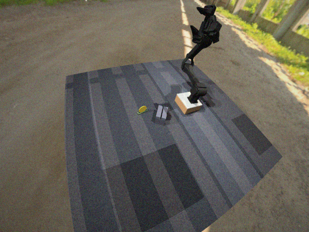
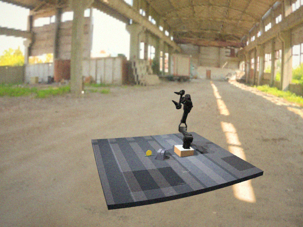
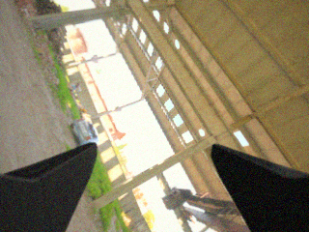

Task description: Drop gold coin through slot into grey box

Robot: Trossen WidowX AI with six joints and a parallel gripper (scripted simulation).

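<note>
My gripper tip is 51 cm above the gold coin, 24 cm short of it and 8 cm to the right of it.
</note>
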